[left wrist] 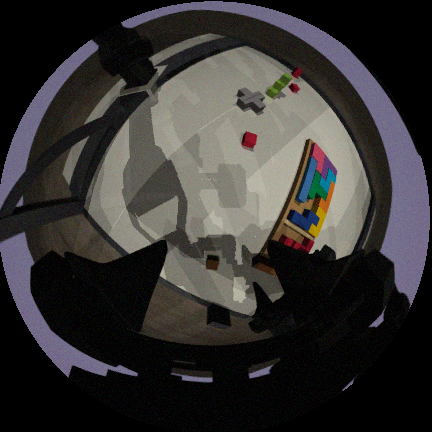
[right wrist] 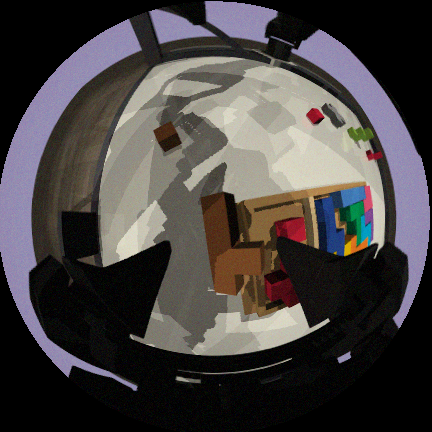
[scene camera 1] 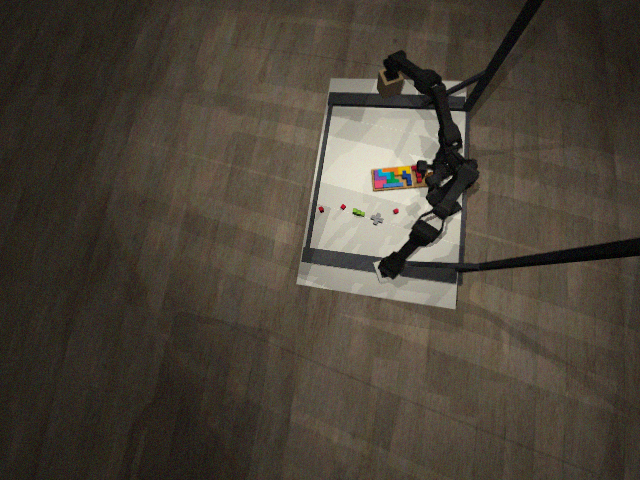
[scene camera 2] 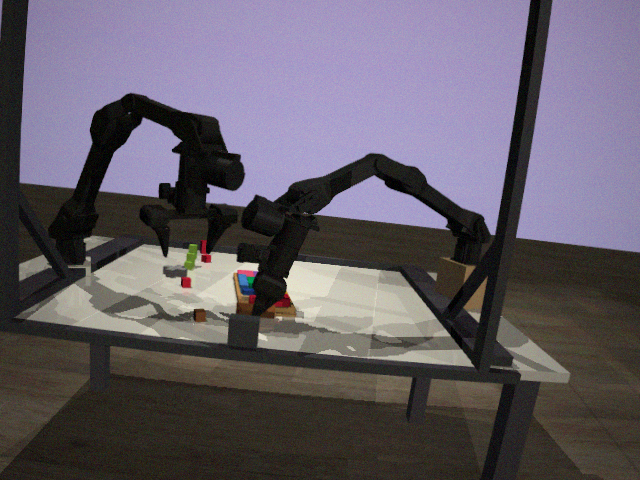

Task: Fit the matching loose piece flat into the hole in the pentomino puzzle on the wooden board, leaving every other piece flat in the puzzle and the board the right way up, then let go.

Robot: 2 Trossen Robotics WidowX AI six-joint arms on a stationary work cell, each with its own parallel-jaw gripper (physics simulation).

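Seen in the pictures: left gripper, fingertip midpoint: [left wrist: 218, 245] [scene camera 2: 187, 255]; right gripper, fingertip midpoint: [left wrist: 268, 266] [right wrist: 224, 244] [scene camera 2: 255, 310]; left arm's base, origin of the base link: [left wrist: 140, 78] [right wrist: 275, 55] [scene camera 1: 386, 269] [scene camera 2: 69, 261]; right arm's base, origin of the base link: [scene camera 1: 391, 74] [scene camera 2: 466, 261].
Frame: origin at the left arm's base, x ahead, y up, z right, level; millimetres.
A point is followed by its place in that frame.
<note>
The wooden board [scene camera 1: 421, 185] @[x 351, y -8, z 301 mm] [left wrist: 300, 173] @[x 380, y -9, z 164 mm] [right wrist: 320, 191] @[x 365, y -9, z 241 mm] lies on the table, its coloured puzzle pieces facing up. Bare wood shows in the hole [right wrist: 339, 220] @[x 417, y -18, z 205 mm] between the dark blue and green pieces. A red piece [left wrist: 297, 244] [right wrist: 291, 227] sits in the board's end compartment, partly hidden by a finger in the right wrist view. A brown piece [left wrist: 265, 265] @[x 348, y 1, z 350 mm] [right wrist: 245, 257] @[x 374, y 8, z 348 mm] is at the board's end; whether it lies flat is unclear. My right gripper [right wrist: 224, 244] @[x 364, y -9, z 357 mm] is open, its fingers around the brown piece's area. My left gripper [scene camera 2: 187, 254] @[x 232, y 88, z 287 mm] [left wrist: 218, 245] @[x 232, y 88, z 287 mm] is open and empty above the table.
A grey cross [scene camera 1: 376, 219] @[x 250, y -4, z 33 mm] [left wrist: 251, 100] @[x 254, y -3, z 50 mm], a green block shape [scene camera 1: 358, 212] @[x 307, y 16, z -43 mm] [scene camera 2: 191, 256] @[x 308, y 10, z -30 mm] and small red cubes, one [scene camera 1: 395, 211] @[x 261, y -4, z 134 mm] [left wrist: 249, 140] @[x 262, y -4, z 146 mm] nearer the board, lie on the table. A brown cube [scene camera 2: 200, 315] @[x 247, y -10, z 373 mm] [right wrist: 167, 136] @[x 257, y -4, z 363 mm] lies near its edge. The left arm hangs close beside the right.
</note>
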